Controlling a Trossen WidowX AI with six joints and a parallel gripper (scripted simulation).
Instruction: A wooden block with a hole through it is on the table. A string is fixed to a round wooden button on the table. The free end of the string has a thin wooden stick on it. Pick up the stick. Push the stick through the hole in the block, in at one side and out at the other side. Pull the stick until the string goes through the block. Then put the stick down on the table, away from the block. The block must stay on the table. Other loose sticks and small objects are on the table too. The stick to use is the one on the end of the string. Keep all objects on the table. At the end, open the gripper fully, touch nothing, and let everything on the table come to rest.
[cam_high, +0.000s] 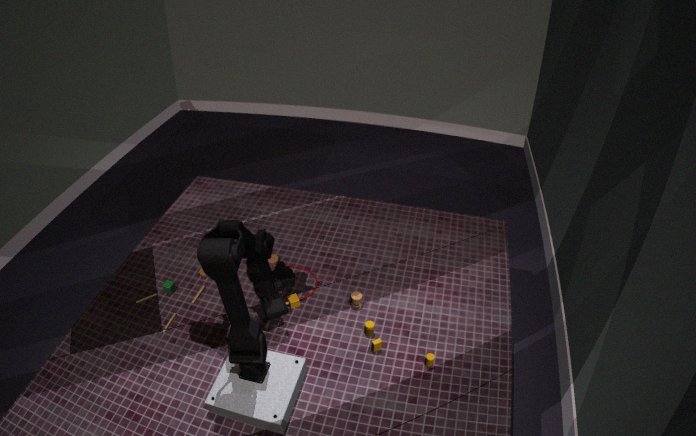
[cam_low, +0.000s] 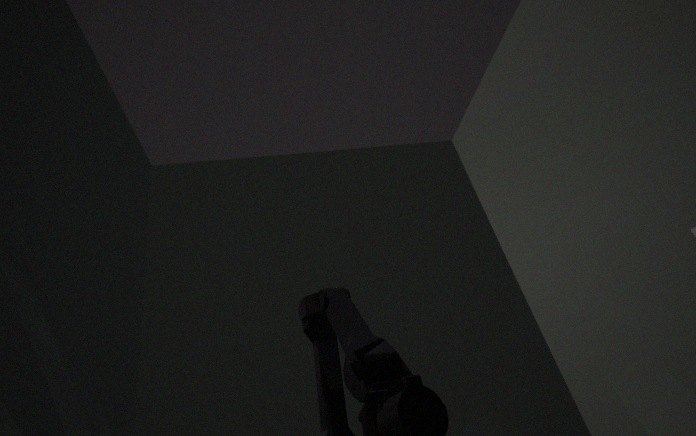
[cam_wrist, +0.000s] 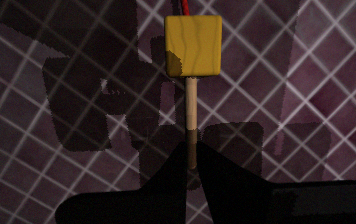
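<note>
Right now the yellow wooden block is 40 mm ahead of my gripper tip, 50 mm to the right of it and 10 mm above it. The rest, counted from my gripper tip: round wooden button 200 mm ahead, 70 mm to the left; thin wooden stick 20 mm ahead, 30 mm to the right, 10 mm above; wooden cylinder 90 mm ahead, 230 mm to the right, 10 mm above.
</note>
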